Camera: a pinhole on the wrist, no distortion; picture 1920 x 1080 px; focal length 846.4 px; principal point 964.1 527.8 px. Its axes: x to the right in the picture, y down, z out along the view. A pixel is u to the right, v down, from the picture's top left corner.
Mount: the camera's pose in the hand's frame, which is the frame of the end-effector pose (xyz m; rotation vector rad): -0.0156 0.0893 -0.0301 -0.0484 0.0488 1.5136
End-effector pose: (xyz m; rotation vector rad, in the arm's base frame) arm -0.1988 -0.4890 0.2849 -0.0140 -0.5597 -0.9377
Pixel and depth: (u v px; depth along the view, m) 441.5 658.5 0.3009
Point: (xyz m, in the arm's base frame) -0.4154 -0.4092 0.4767
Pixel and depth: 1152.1 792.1 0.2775
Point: -0.2206 -0.2501 0.4872
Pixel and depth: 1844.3 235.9 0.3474
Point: 0.0821 -0.2312 0.7000
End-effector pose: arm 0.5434 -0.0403 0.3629 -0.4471 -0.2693 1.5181
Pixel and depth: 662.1 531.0 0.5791
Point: 0.3674 -0.0039 0.9009
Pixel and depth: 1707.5 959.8 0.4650
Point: -0.1298 -0.2236 0.5121
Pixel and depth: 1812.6 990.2 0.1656
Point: 0.2418 -0.1231 0.3645
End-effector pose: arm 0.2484 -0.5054 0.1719 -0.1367 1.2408 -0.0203
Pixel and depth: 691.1 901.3 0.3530
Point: 0.5011 -0.4524 0.4419
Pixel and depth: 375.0 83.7 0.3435
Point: 0.6153 -0.6252 0.1490
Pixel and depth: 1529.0 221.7 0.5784
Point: 0.7834 0.0177 0.0770
